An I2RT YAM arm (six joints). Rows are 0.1 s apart.
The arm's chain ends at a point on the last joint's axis. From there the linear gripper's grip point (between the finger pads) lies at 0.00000 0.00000 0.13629 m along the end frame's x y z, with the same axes.
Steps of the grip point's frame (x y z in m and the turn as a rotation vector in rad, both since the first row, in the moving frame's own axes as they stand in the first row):
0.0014 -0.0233 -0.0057 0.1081 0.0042 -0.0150
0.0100 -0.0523 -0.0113 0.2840 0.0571 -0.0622
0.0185 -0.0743 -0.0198 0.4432 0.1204 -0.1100
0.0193 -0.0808 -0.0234 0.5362 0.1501 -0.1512
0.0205 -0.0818 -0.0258 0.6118 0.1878 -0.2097
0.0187 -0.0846 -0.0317 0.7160 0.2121 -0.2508
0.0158 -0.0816 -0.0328 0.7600 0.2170 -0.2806
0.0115 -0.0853 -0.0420 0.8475 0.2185 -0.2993
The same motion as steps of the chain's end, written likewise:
0.0009 -0.0086 -0.0049 0.1081 0.0042 -0.0150
0.0035 -0.0139 -0.0056 0.2840 0.0571 -0.0622
0.0060 -0.0152 -0.0057 0.4432 0.1204 -0.1100
0.0053 -0.0102 -0.0029 0.5362 0.1501 -0.1512
0.0052 -0.0020 0.0011 0.6118 0.1878 -0.2097
0.0043 0.0066 0.0044 0.7160 0.2121 -0.2508
0.0033 0.0142 0.0073 0.7600 0.2170 -0.2806
0.0019 0.0186 0.0066 0.8475 0.2185 -0.2993

